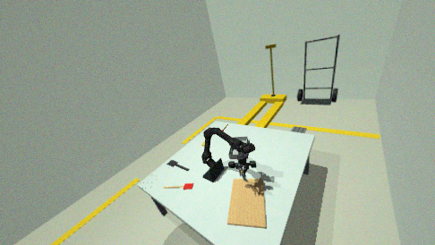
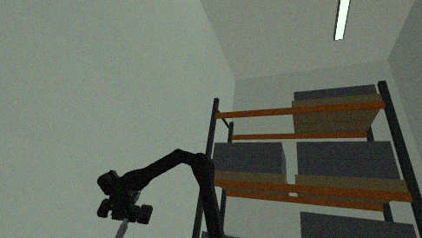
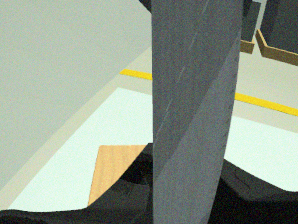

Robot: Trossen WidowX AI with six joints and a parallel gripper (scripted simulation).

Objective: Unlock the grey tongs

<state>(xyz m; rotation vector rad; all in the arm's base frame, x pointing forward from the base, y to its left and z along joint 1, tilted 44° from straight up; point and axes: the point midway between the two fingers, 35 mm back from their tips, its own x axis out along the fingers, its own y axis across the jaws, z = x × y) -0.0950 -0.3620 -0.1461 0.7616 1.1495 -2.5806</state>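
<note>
Now: the wooden board 230 mm below my gripper tip. From my gripper tip the other things lie so: red-headed tool: 140 mm behind, 570 mm to the left, 230 mm below; then grey roasting tin: 500 mm ahead, 330 mm to the left, 210 mm below; then black tool: 40 mm ahead, 840 mm to the left, 230 mm below.
</note>
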